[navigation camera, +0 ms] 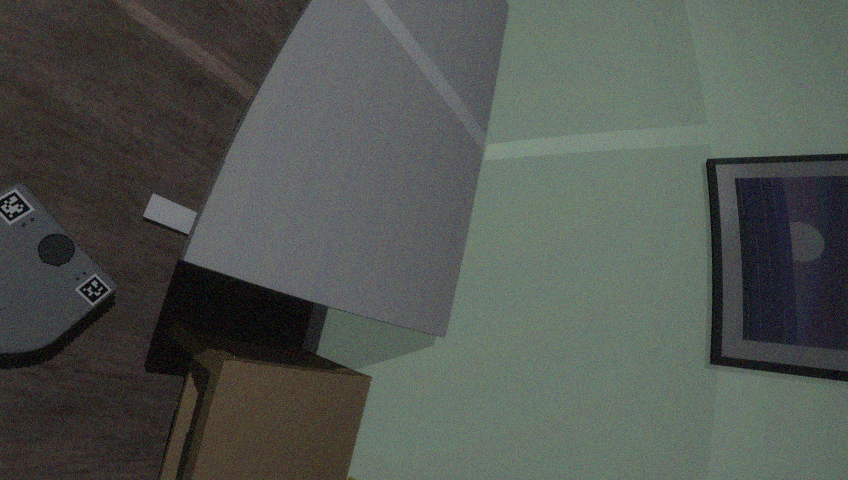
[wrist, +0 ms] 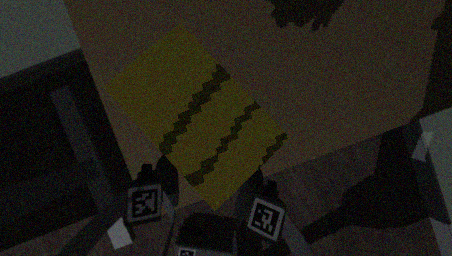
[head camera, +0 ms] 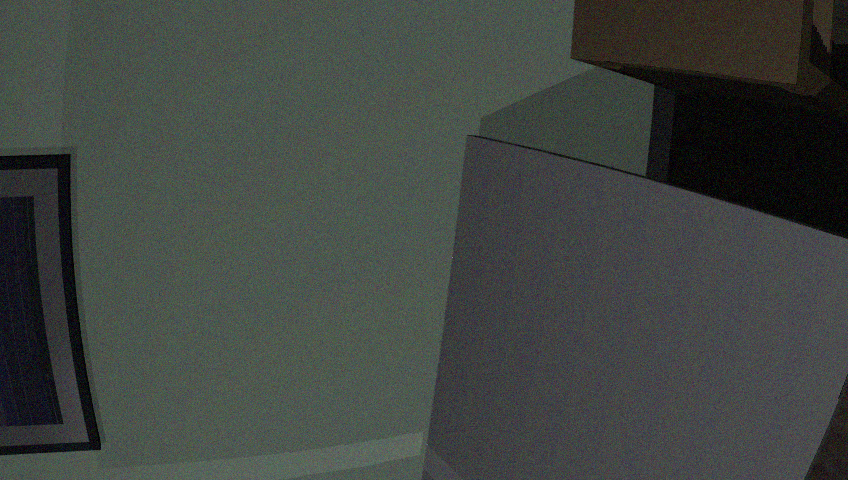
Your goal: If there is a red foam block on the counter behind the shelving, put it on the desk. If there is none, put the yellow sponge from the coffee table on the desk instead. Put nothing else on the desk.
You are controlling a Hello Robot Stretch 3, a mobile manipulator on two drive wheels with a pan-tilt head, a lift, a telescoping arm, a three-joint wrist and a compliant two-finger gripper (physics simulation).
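Pixels of known places: gripper, between the fingertips: (wrist: pixel 209 175); robot's base, origin of its link: (navigation camera: pixel 56 247).
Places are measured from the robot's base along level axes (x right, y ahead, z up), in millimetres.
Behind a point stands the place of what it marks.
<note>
The yellow sponge (wrist: pixel 160 80) @(x 662, y 18, z 799 mm) with dark shadow stripes sits tilted between the fingertips of my gripper (wrist: pixel 209 175) @(x 598, y -23, z 759 mm) in the wrist view. My gripper is shut on it. The brown desk top (head camera: pixel 684 35) @(x 636, y 151, z 450 mm) (navigation camera: pixel 291 416) @(x 676, y 92, z 450 mm) (wrist: pixel 340 85) @(x 766, y -284, z 450 mm) lies beneath the sponge in the wrist view; the height between them is hard to judge. A small yellow bit (navigation camera: pixel 351 477) @(x 643, y 48, z 760 mm) shows at the bottom edge of the navigation view, beside the desk's wall-side edge. The gripper does not show in the head and navigation views. No red foam block, counter or coffee table can be made out.
A large grey-topped unit (head camera: pixel 624 309) (navigation camera: pixel 357 160) stands along the wall beside the desk, with a dark gap between them. My base (navigation camera: pixel 35 291) @(x 49, y -93, z 160 mm) is at the left of the navigation view. A white block (navigation camera: pixel 169 212) lies near the unit. A framed picture (head camera: pixel 48 267) @(x 659, y 730, z 1468 mm) (navigation camera: pixel 773 255) @(x 613, y 806, z 1560 mm) hangs on the wall.
</note>
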